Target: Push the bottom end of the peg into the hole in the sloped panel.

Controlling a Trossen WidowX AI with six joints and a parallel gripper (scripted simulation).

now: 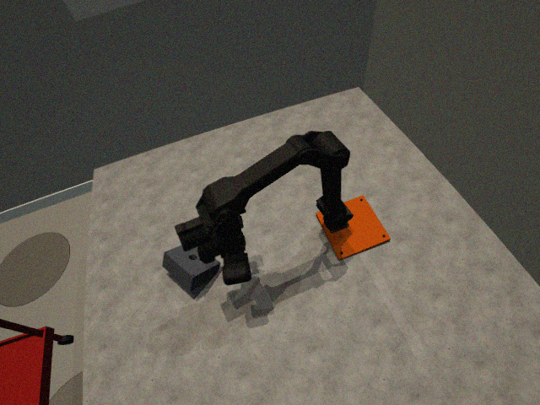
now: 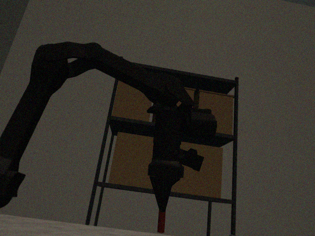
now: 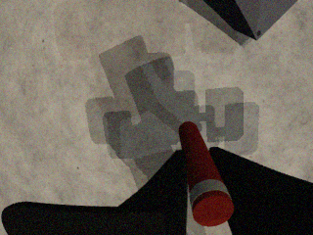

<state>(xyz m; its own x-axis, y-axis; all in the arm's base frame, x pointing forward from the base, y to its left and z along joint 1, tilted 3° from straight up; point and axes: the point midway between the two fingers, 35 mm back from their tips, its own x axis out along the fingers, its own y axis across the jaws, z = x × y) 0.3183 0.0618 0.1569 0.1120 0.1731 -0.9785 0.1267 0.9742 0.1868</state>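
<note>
The grey sloped panel lies 150 mm ahead of my gripper tip, 90 mm to the right of it and 80 mm below it. Also, from my gripper tip: red round peg 20 mm above.
</note>
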